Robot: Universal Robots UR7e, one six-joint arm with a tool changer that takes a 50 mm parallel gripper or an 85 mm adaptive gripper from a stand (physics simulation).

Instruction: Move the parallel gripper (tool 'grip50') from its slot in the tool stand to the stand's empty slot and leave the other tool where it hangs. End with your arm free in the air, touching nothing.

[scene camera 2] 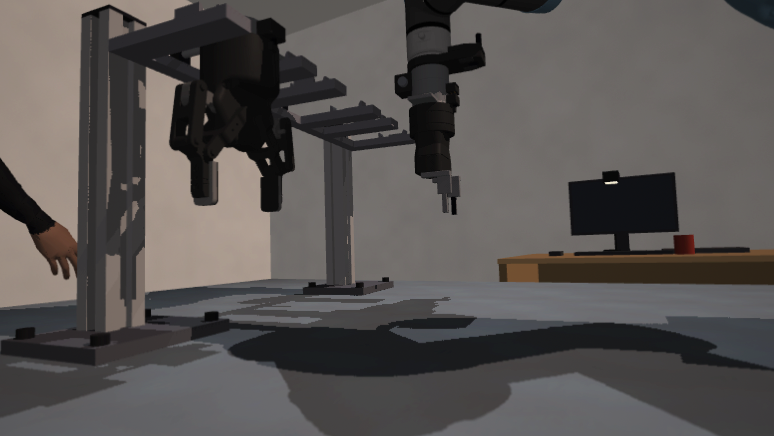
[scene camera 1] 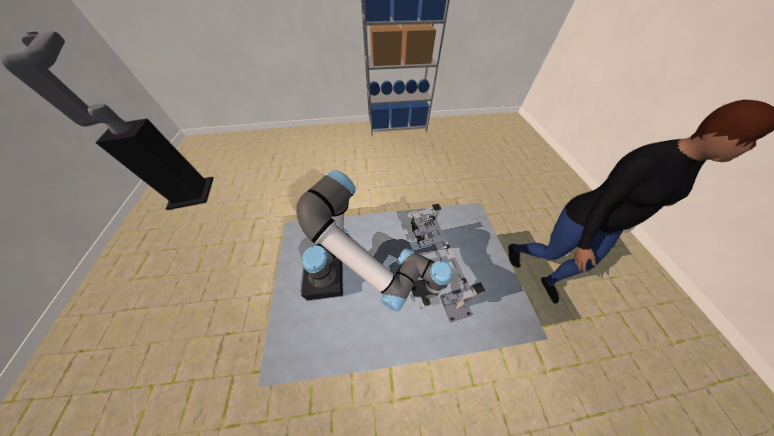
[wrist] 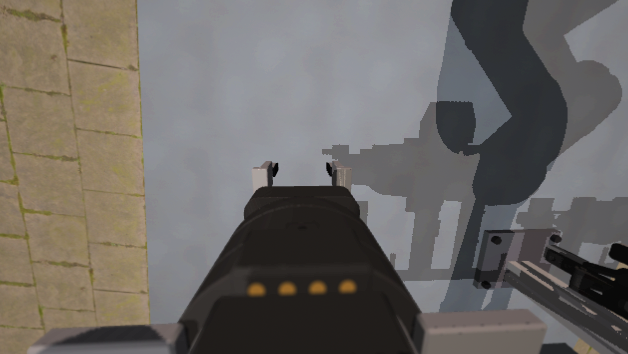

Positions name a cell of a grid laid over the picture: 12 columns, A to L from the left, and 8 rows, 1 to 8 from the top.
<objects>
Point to a parallel gripper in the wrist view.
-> F6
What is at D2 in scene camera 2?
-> An adaptive gripper.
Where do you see a parallel gripper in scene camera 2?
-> At G3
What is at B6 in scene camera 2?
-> A tool stand.
</objects>
